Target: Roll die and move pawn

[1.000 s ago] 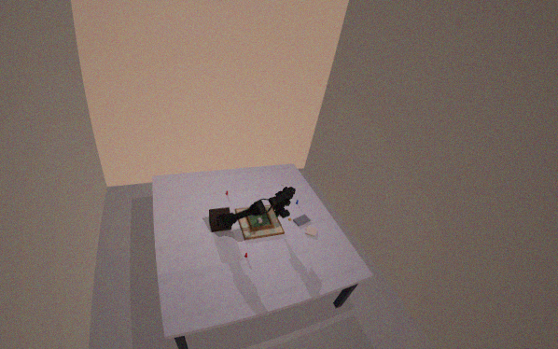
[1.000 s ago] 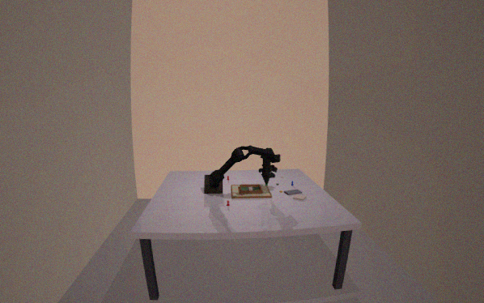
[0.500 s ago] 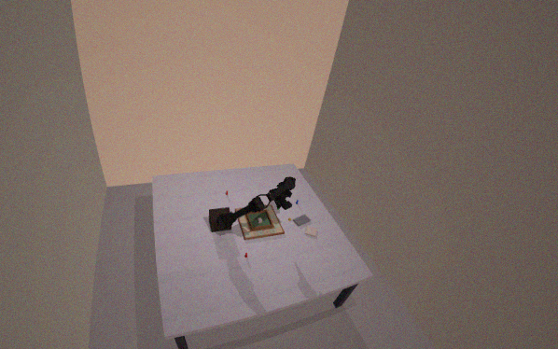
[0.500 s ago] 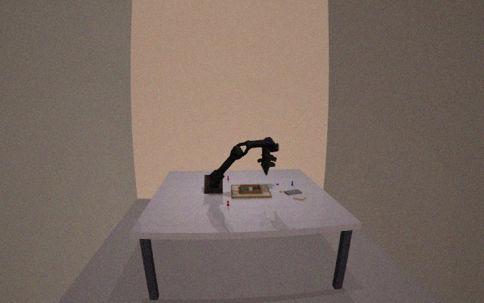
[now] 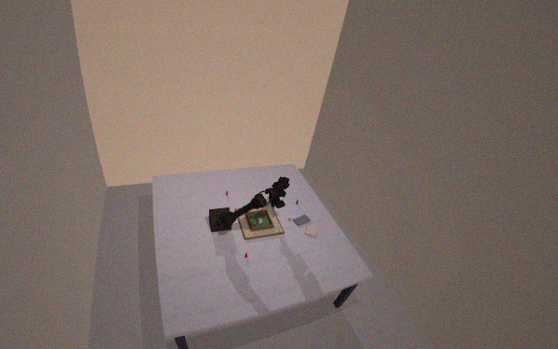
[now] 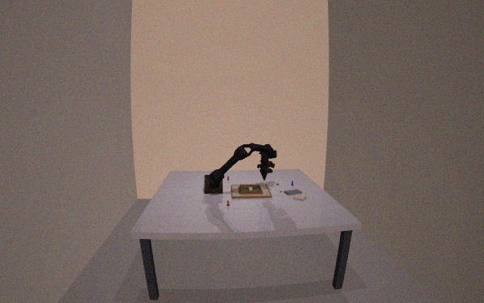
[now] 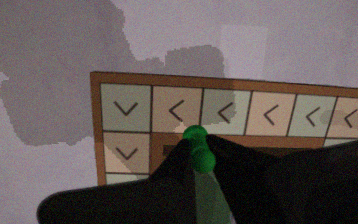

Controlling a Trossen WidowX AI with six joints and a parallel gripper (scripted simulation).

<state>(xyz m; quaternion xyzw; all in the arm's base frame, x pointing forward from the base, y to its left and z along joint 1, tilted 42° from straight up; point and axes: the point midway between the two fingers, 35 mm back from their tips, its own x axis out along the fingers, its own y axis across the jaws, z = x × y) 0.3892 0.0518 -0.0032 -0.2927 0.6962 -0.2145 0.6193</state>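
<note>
Right now my gripper tip is 120 mm past the white die, 60 mm to the left of it and 50 mm above it. Also, from my gripper tip: green pawn: 10 mm above; then green dice tray: 120 mm behind, 70 mm below, 50 mm to the right; then yellow piece: 110 mm ahead, 90 mm to the right, 80 mm below.
</note>
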